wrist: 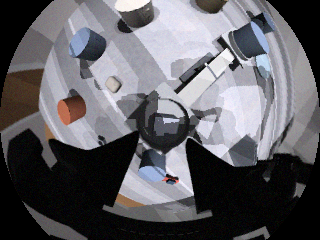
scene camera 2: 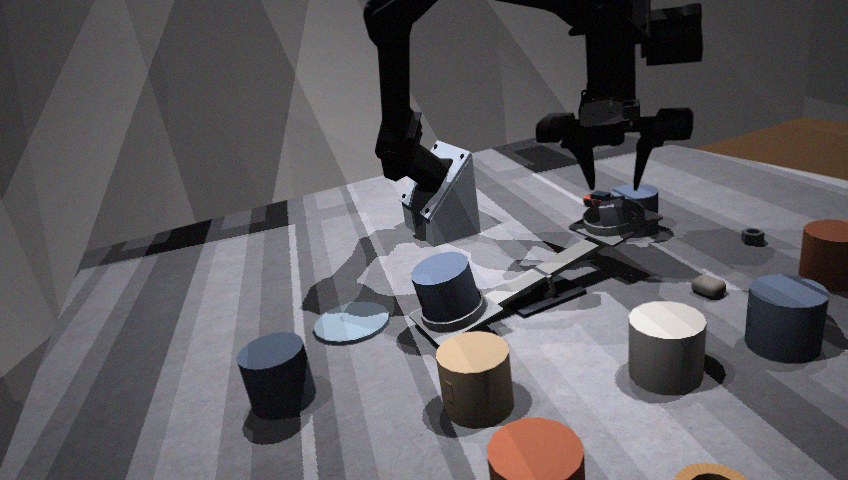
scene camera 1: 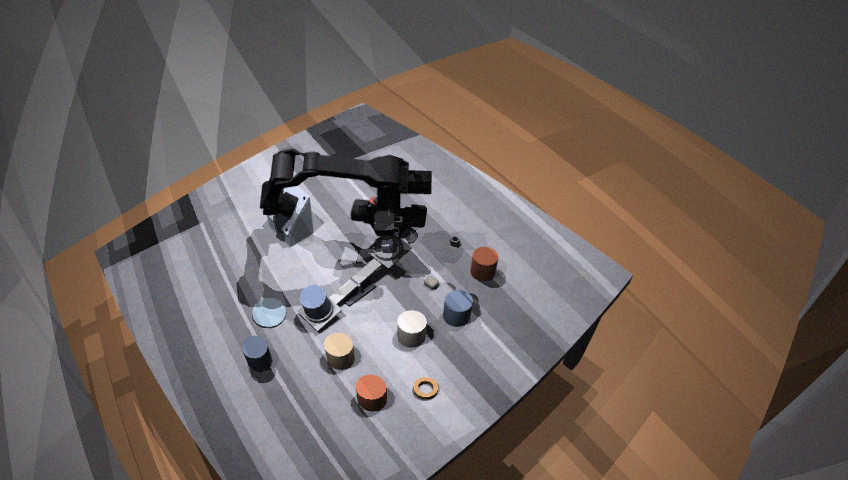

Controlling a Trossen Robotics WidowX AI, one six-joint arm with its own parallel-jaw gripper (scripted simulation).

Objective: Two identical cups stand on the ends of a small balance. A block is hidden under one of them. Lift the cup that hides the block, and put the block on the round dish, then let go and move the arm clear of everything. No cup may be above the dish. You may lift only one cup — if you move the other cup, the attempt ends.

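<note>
My gripper is visible, with the wrist view and scene camera 1 both showing it. Also in the pictures: a balance, a white cup and a tan cup.
</note>
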